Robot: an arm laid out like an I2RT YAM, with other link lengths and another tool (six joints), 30 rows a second.
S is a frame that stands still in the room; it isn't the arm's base.
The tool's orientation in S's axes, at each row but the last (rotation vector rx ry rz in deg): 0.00, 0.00, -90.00; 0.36, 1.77, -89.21; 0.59, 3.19, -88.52; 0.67, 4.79, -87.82; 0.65, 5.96, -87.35
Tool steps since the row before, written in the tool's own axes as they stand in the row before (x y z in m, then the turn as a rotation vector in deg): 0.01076, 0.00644, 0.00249, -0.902, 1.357, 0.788; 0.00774, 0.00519, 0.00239, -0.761, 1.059, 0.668; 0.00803, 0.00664, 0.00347, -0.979, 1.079, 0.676; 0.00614, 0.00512, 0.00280, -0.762, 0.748, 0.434; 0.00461, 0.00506, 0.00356, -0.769, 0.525, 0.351
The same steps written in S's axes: 0.00644, -0.01076, 0.00249, 1.357, 0.902, 0.788; 0.00533, -0.00772, 0.00212, 1.059, 0.760, 0.669; 0.00694, -0.00799, 0.00294, 1.074, 0.978, 0.686; 0.00546, -0.00609, 0.00218, 0.740, 0.763, 0.446; 0.00546, -0.00461, 0.00291, 0.512, 0.765, 0.377
